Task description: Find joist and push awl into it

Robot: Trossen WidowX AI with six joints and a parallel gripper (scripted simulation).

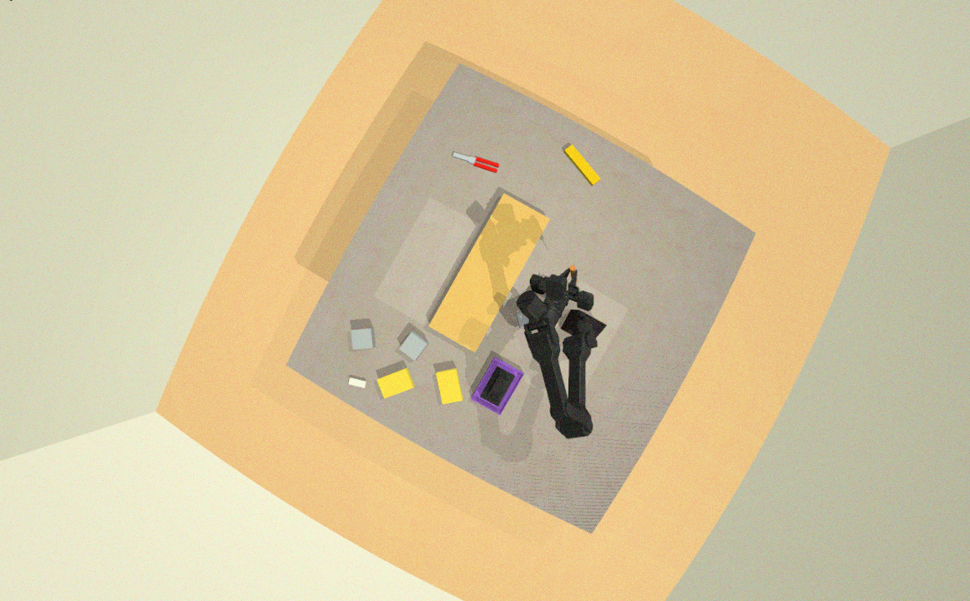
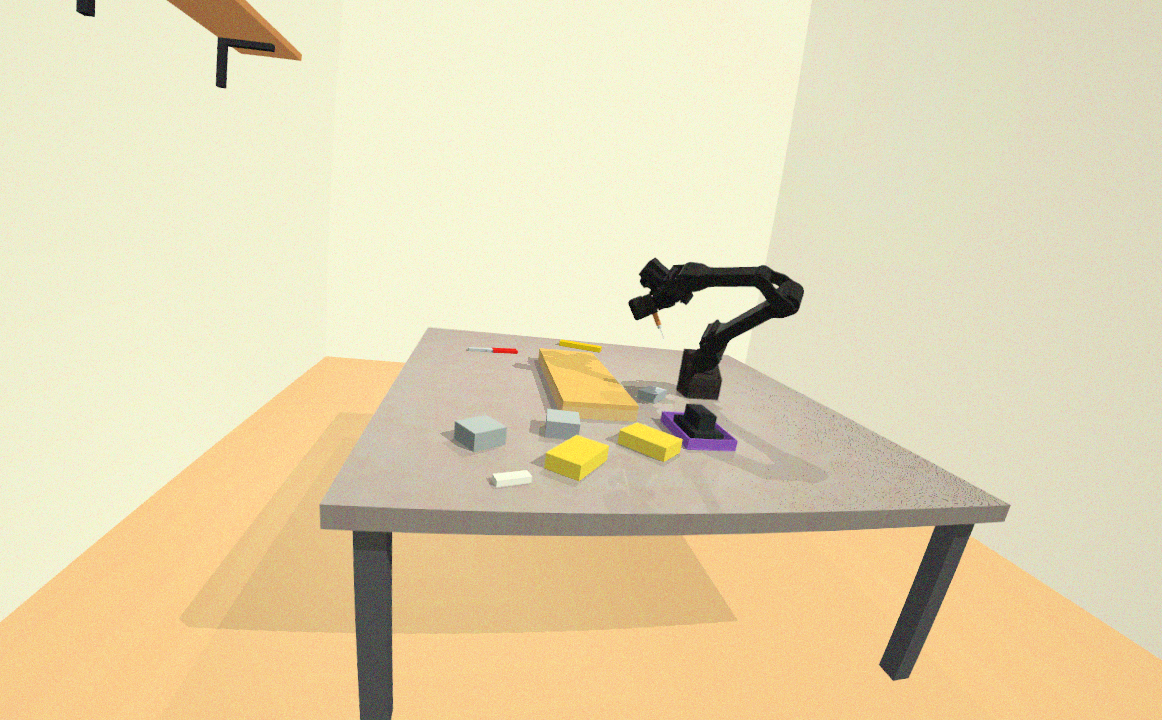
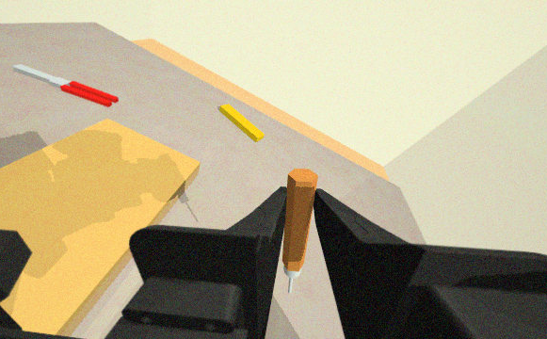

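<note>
My gripper tip is now 3 cm past the awl, 1 cm to the right of it and 5 cm above it. The rest, counted from my gripper tip: stud finder (7 cm behind, 45 cm to the left, 19 cm below); then yellow bar (17 cm ahead, 37 cm to the right, 23 cm below); then purple tray (6 cm behind, 43 cm to the left, 22 cm below).
</note>
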